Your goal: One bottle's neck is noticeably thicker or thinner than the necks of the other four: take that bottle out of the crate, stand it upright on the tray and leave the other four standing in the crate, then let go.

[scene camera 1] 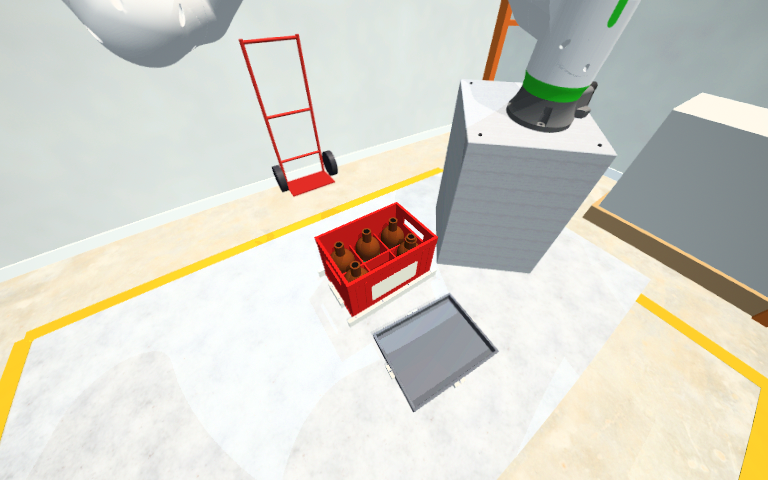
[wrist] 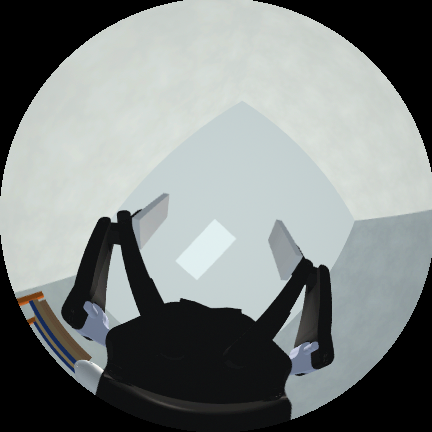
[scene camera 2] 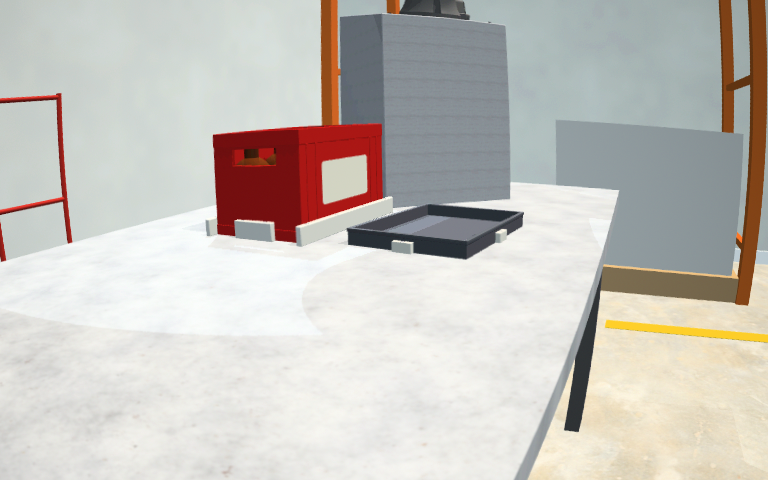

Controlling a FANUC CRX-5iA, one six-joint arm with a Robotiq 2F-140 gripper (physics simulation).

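Frame: origin at the arm's base, x ahead, y left, z up, level; millimetres.
Where they show: gripper, fingertip midpoint: [wrist: 220, 217]; arm's base, link origin: [scene camera 1: 537, 115] [scene camera 2: 429, 18].
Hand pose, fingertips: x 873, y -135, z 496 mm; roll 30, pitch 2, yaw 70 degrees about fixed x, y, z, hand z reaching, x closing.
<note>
Things, the pixels of their top centre, and the offset from my fingertips.
- red crate, top centre: [scene camera 2: 300, 127] [scene camera 1: 376, 237] 457 mm back, 117 mm left, 759 mm down
- middle bottle, top centre: [scene camera 1: 366, 231] 445 mm back, 74 mm left, 771 mm down
- dark grey tray, top centre: [scene camera 2: 443, 218] [scene camera 1: 435, 342] 503 mm back, 381 mm left, 909 mm down
The red crate [scene camera 1: 362, 298] [scene camera 2: 257, 198] stands upright on the table with brown bottles inside. In scene camera 1, its far row holds a left bottle [scene camera 1: 342, 259], a middle bottle [scene camera 1: 367, 247] and a right bottle [scene camera 1: 391, 234]. Its near row holds a left bottle [scene camera 1: 355, 273] and a right bottle [scene camera 1: 407, 246], both partly hidden by the crate wall. I cannot tell surely which neck differs. The dark grey tray [scene camera 1: 436, 356] [scene camera 2: 441, 248] lies flat beside the crate and is empty. My gripper [wrist: 220, 217] is open and empty, pointing up at the ceiling, away from crate and tray.
Low pale blocks [scene camera 2: 339, 222] edge the crate and tray. The grey pedestal [scene camera 1: 515, 209] [scene camera 2: 444, 113] carrying the arm stands behind them. A red hand truck [scene camera 1: 311, 183] stands by the wall. A large grey box [scene camera 1: 696, 186] [scene camera 2: 645, 198] stands beyond the table. Ceiling and walls fill the wrist view.
</note>
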